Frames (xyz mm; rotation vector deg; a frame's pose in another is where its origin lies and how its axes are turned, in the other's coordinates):
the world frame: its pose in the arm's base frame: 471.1 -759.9 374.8 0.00 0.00 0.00
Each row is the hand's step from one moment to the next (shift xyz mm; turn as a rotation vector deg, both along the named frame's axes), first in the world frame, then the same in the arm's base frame.
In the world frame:
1: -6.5 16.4 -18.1 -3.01 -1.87 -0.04
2: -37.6 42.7 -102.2 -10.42 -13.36 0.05
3: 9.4 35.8 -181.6 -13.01 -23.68 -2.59
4: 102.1 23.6 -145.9 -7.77 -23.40 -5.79
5: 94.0 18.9 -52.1 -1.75 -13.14 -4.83
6: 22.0 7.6 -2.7 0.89 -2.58 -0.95
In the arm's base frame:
1: -6.5 16.4 -18.1 -3.01 -1.87 -0.04
2: -37.6 42.7 -102.2 -10.42 -13.36 0.05
3: 9.4 35.8 -181.6 -13.01 -23.68 -2.59
4: 102.1 23.6 -145.9 -7.77 -23.40 -5.79
5: 94.0 18.9 -52.1 -1.75 -13.14 -4.83
6: 22.0 7.6 -2.7 0.89 -2.58 -0.95

